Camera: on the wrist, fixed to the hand. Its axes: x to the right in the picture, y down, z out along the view.
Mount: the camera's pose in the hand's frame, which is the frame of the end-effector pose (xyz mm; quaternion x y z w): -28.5 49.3 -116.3 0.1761 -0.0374 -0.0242 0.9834
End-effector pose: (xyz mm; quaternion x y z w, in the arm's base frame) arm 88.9 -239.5 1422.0 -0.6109 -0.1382 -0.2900 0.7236
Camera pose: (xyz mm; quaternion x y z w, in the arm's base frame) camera 77.4 -340.3 1341.5 -0.4808 -0.2288 -0.2555 0.8070
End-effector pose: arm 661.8 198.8 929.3 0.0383 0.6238 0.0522 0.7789
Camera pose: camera 540.5 243.4 937.6 0.1617 0.5944 -0.0788 0.7838
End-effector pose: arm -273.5 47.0 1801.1 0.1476 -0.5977 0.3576 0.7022
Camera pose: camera -222.5 146.1 1735.2 0.2966 -0.5475 0.4344 0.6508
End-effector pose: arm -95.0 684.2 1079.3 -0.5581 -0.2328 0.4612 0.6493
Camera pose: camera -30.0 598.0 1007.8 -0.4116 -0.1855 0.4997 0.7392
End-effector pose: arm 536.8 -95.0 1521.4 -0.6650 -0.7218 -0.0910 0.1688
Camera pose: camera 601.6 -158.0 1614.2 -0.6102 -0.7482 0.0584 0.2539
